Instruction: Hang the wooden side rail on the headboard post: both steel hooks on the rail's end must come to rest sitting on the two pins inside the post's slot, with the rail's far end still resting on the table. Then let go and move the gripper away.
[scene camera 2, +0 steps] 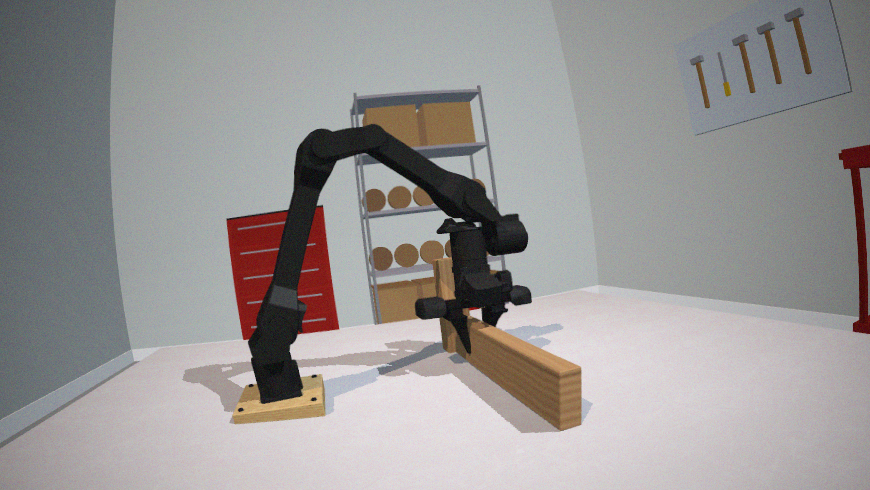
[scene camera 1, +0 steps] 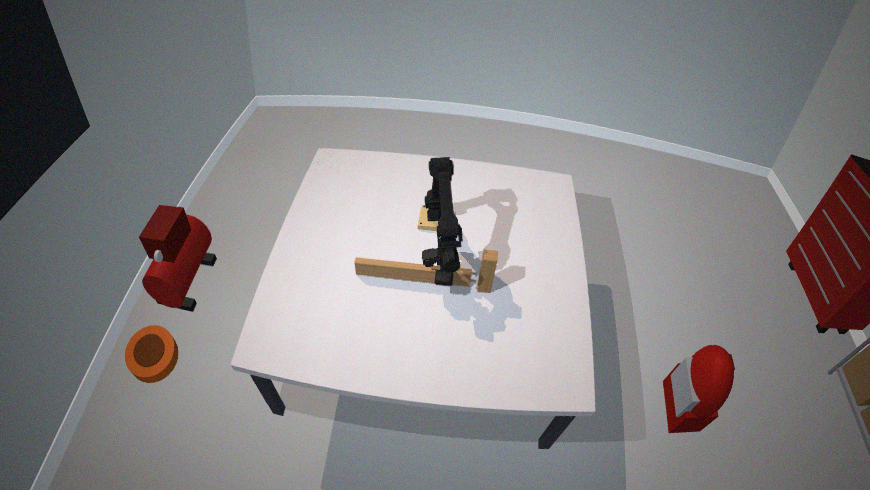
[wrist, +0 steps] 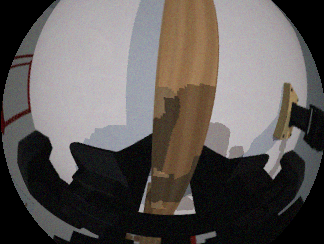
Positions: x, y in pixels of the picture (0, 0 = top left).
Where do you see a wooden side rail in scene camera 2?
550, 386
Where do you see a wooden side rail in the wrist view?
188, 52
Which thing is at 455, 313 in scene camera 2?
The gripper.
